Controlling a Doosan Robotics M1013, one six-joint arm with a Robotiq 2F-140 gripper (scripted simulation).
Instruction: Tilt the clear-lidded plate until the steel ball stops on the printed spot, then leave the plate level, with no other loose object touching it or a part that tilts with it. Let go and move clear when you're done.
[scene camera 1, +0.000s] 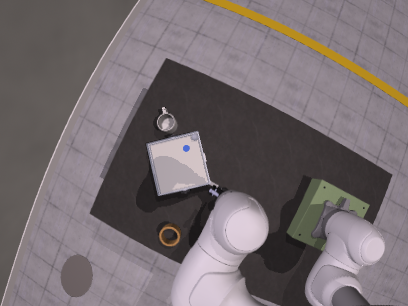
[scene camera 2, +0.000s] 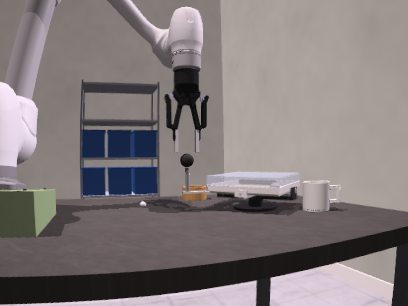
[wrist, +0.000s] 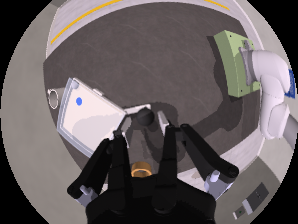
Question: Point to a clear-lidded plate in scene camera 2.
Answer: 247, 183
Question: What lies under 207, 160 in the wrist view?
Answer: The gripper.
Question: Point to a clear-lidded plate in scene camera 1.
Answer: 178, 163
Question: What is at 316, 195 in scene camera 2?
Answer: A white mug.
